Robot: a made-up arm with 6 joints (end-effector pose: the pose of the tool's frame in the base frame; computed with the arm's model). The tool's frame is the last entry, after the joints.
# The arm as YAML. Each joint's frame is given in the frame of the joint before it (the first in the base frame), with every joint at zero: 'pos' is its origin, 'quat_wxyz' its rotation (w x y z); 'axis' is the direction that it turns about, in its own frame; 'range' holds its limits. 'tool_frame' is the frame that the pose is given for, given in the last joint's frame.
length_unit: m
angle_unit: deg
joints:
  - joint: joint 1
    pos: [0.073, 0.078, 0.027]
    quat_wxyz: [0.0, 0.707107, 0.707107, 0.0]
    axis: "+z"
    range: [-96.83, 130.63]
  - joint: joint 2
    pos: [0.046, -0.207, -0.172]
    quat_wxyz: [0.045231, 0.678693, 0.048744, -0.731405]
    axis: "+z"
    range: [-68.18, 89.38]
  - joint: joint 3
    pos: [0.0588, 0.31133, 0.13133]
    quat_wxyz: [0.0, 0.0, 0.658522, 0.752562]
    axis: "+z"
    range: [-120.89, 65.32]
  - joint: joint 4
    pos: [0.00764, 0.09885, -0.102]
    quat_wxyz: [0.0, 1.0, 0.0, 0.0]
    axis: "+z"
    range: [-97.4, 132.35]
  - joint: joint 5
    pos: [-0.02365, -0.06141, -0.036]
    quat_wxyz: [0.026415, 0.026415, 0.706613, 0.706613]
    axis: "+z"
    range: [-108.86, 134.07]
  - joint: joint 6
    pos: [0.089, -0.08, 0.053]
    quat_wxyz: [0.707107, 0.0, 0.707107, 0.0]
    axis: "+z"
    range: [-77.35, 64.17]
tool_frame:
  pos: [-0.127, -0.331, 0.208]
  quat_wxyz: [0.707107, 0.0, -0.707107, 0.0]
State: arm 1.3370 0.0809 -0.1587 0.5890 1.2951 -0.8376
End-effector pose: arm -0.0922 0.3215 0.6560 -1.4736 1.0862 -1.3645
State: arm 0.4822 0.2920 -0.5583 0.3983 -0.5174 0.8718
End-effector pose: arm -0.8573 0.2397 -0.1095 -0.0625 -1.8490 -1.8922
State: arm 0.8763 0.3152 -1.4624 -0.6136 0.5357 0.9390
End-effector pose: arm -0.7509 0.2637 0.1922 -0.2389 -1.1833 -1.4569
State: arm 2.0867 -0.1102 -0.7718 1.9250 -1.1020 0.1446
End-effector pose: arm 0.4459 0.8974 0.4807 -1.0309 -0.3638 1.3003
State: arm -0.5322 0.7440 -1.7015 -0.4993 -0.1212 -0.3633
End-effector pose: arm -0.6056 -0.4973 -0.0166 0.1850 -0.5281 -1.3798
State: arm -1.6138 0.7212 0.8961 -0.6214 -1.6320 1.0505
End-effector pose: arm 0.5481 -0.7738 0.1369 -1.0780 1.5667 -0.2869
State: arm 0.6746 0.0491 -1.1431 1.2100 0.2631 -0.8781
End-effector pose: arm -0.7234 0.0037 0.1217 0.2612 0.9518 -1.5091
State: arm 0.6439 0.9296 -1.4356 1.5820 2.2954 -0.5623
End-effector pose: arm -0.2123 -0.1169 0.3192 -0.0030 -1.4956 0.2494
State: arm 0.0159 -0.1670 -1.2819 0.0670 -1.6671 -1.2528
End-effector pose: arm -0.6303 0.1612 0.5599 0.1164 -1.4909 2.5840
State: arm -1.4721 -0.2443 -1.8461 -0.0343 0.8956 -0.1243
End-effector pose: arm 0.5695 -0.4397 0.2368 -0.2022 0.3157 0.7991
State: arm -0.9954 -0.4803 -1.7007 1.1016 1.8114 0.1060
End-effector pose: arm 0.0964 -0.2344 -0.1925 1.1413 0.9491 0.7376
